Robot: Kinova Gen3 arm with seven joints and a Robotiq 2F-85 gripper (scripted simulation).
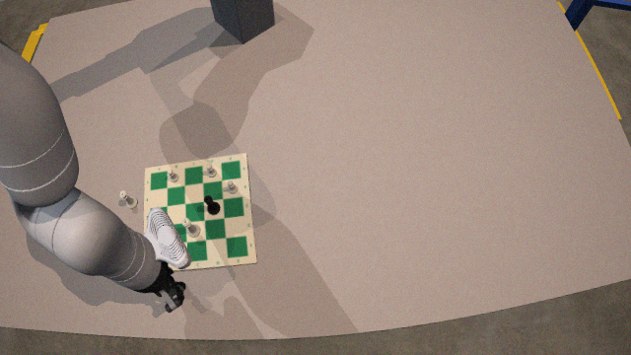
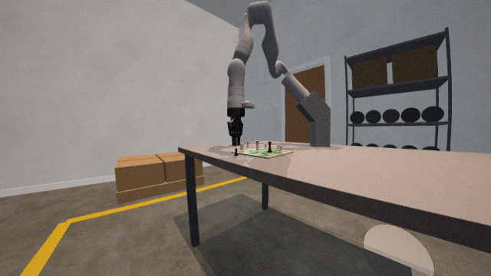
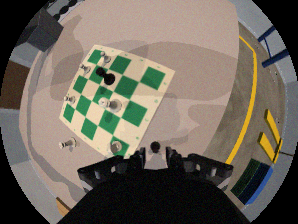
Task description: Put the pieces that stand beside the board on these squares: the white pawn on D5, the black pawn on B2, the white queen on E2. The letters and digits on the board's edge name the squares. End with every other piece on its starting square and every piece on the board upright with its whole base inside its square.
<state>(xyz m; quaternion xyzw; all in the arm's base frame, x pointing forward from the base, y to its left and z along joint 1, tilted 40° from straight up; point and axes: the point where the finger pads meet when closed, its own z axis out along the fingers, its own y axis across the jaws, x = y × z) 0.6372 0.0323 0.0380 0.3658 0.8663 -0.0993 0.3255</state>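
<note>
My hand is 50 mm above the black pawn. Also, from my hand: tall black piece: 150 mm behind, 50 mm to the left, 30 mm below; cream chessboard: 140 mm behind, 20 mm to the left, 60 mm below.
</note>
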